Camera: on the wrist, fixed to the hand. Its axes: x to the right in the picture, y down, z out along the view.
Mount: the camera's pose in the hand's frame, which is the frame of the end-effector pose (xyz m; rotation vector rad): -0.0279 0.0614 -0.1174 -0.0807 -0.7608 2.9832
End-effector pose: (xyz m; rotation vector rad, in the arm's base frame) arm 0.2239 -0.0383 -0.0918 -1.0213 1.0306 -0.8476
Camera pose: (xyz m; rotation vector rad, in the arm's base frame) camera 0.1094 -0.0245 -0.1627 0.7741 0.7240 1.8455
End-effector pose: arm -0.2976 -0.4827 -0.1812 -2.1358 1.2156 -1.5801
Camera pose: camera -0.4319 -0.4681 -0.1908 0.5602 1.6257 0.6470
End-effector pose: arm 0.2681 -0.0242 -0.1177 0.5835 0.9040 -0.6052
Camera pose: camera 0.2344 0.1052 -0.1391 0.8237 -1.1214 1.8224
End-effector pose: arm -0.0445 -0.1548 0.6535 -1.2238 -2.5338 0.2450
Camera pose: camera 0.0581 -0.1367 0.7400 2.2576 -0.9138 -0.6291
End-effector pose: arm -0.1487 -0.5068 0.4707 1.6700 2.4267 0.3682
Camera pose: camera -0.1168 -0.5242 0.6011 2.4672 -1.6032 -0.0877
